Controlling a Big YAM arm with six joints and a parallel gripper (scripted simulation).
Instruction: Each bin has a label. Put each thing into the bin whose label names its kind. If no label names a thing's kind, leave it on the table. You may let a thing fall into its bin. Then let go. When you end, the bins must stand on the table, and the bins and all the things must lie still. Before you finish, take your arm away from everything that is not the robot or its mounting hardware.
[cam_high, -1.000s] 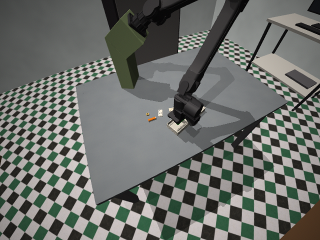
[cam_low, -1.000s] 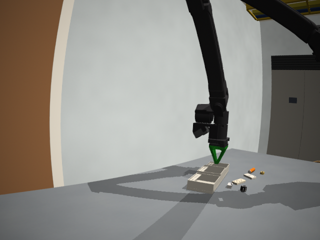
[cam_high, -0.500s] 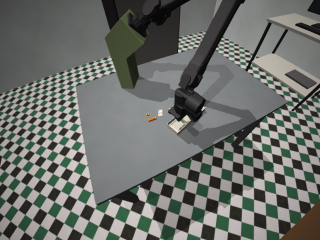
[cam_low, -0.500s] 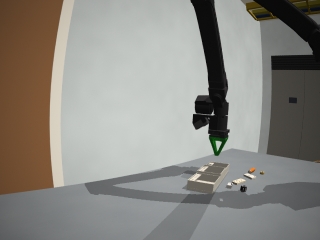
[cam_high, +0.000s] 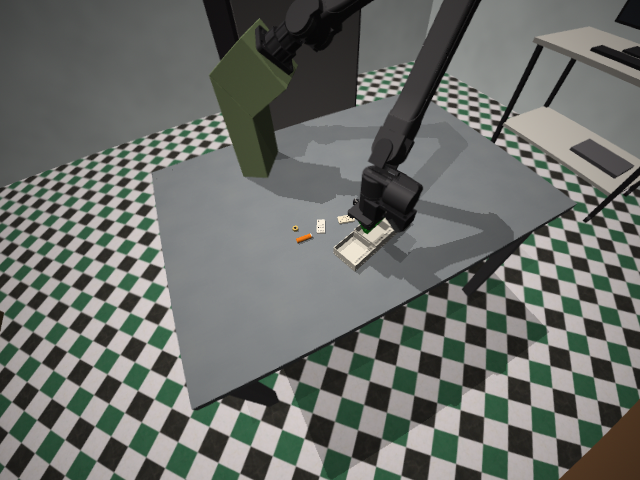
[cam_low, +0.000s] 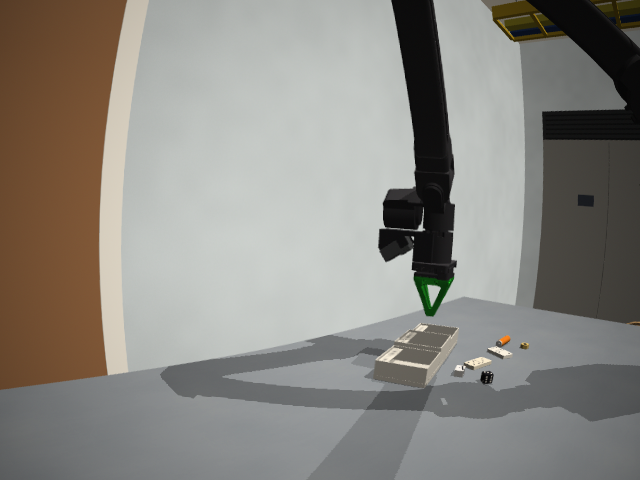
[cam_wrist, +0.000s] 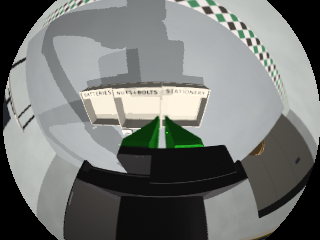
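The three joined white bins is 3 cm behind my hand, 3 cm to the left of it and 6 cm below it. From my hand the other things lie so: orange battery (5 cm behind, 17 cm to the right, 7 cm below); then black die (17 cm behind, 1 cm to the left, 7 cm below); then brass nut (10 cm behind, 20 cm to the right, 8 cm below).
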